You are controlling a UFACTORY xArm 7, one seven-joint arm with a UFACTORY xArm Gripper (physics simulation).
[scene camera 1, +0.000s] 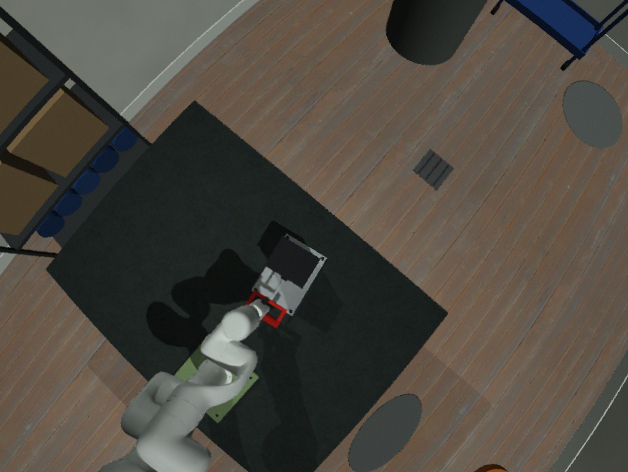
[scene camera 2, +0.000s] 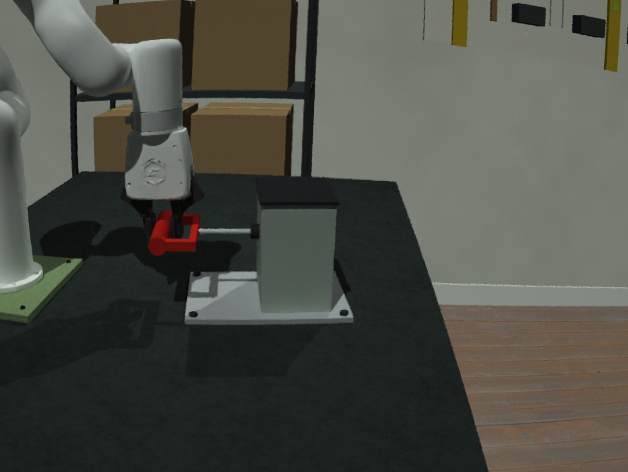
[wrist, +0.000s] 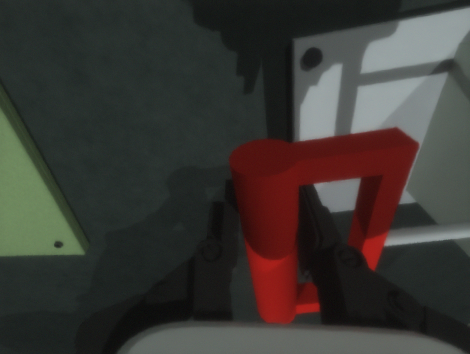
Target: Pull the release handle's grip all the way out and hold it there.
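Note:
The release handle's red grip [scene camera 1: 275, 320] [scene camera 2: 159, 235] [wrist: 270, 215] is a thick round bar on a rectangular frame. In scene camera 2 a thin pale rod [scene camera 2: 225, 230] runs from the frame to a black collar on the grey-green housing [scene camera 2: 296, 258], with a long stretch of rod showing. The housing has a black top and stands on a pale base plate [scene camera 2: 228, 315] [wrist: 320, 100]. My gripper [scene camera 2: 163, 228] [wrist: 265, 200] points down and is shut on the red bar, one finger on the outer side and the other inside the frame.
The arm's green mounting plate [scene camera 1: 223, 409] [scene camera 2: 50, 289] [wrist: 30, 210] lies on the dark mat or table top [scene camera 1: 192, 167] [scene camera 2: 304, 416] beside the housing. A shelf rack [scene camera 2: 309, 91] with cardboard boxes [scene camera 2: 243, 45] stands behind. A dark cylinder [scene camera 1: 431, 30] and a blue cart are farther off.

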